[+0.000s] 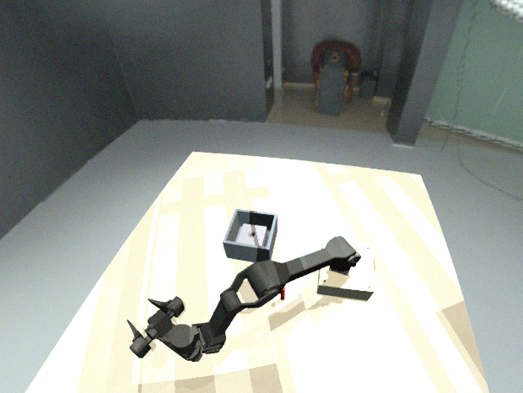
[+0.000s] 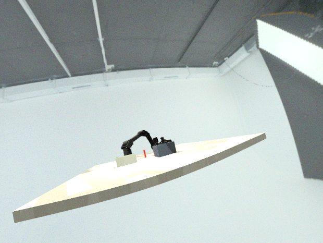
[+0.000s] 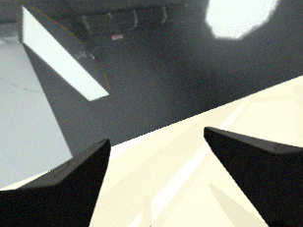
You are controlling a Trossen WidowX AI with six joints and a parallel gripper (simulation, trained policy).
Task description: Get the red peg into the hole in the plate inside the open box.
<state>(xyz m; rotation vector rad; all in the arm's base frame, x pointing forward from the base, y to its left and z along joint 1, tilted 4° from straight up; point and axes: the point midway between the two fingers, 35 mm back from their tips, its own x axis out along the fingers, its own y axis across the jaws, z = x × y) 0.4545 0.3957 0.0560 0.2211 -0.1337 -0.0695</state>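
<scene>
The red peg is 350 mm behind my gripper tip, 250 mm to the right of it and 60 mm below it. The rest, counted from my gripper tip: grey box (410 mm to the right, 170 mm behind, 80 mm below).
</scene>
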